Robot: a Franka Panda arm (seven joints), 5 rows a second.
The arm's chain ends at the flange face. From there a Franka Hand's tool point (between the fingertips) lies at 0.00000 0.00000 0.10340 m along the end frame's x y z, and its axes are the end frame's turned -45 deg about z.
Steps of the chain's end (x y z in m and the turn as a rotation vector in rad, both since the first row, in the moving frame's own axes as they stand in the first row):
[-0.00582 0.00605 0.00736 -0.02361 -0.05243 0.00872]
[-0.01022 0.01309 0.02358 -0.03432 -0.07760 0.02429]
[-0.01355 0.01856 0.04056 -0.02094 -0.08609 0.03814]
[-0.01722 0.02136 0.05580 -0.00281 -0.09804 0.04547]
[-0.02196 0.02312 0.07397 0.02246 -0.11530 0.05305]
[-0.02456 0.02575 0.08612 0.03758 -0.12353 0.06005]
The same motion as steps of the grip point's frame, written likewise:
[-0.01394 -0.00197 0.00719 0.02038 -0.05377 0.00872]
[-0.02462 -0.00123 0.02321 0.03060 -0.07914 0.02429]
[-0.03043 -0.00136 0.04015 0.04607 -0.07568 0.03814]
[-0.03448 -0.00419 0.05530 0.06734 -0.07131 0.04547]
[-0.03838 -0.00940 0.07326 0.09741 -0.06565 0.05305]
[-0.04148 -0.01109 0.08526 0.11392 -0.06078 0.06005]

